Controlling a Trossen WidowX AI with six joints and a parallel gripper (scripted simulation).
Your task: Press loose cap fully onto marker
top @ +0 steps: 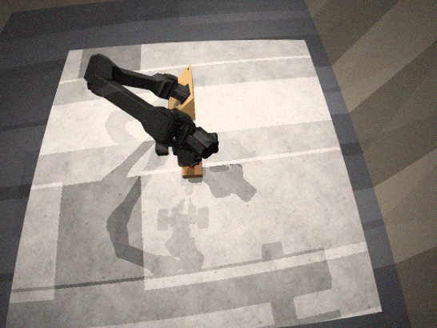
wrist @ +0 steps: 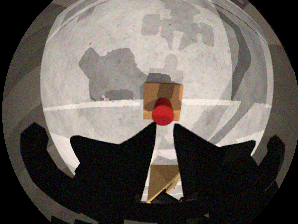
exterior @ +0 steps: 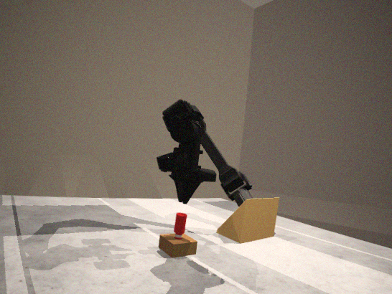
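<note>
Now: gripper tip 6 cm above the red cap. Round my gripper tip: holder block 12 cm below.
</note>
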